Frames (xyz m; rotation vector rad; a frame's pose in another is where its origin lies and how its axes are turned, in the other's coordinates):
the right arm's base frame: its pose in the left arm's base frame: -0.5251 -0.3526 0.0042 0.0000 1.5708 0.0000
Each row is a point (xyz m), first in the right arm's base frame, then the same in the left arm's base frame.
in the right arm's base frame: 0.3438 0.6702 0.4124
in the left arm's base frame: -0.1127 0.3176 -0.3396
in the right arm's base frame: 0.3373 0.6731 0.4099
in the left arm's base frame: -0.1152 0.3205 -0.3331
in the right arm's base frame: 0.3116 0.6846 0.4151
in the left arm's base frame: -0.1100 0.3320 -0.3074
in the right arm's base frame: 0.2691 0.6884 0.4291
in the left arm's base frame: -0.0960 0.3358 -0.2649
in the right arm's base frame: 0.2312 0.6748 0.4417
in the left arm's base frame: -0.0834 0.3222 -0.2270
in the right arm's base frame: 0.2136 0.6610 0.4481
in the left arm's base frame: -0.0770 0.3084 -0.2094
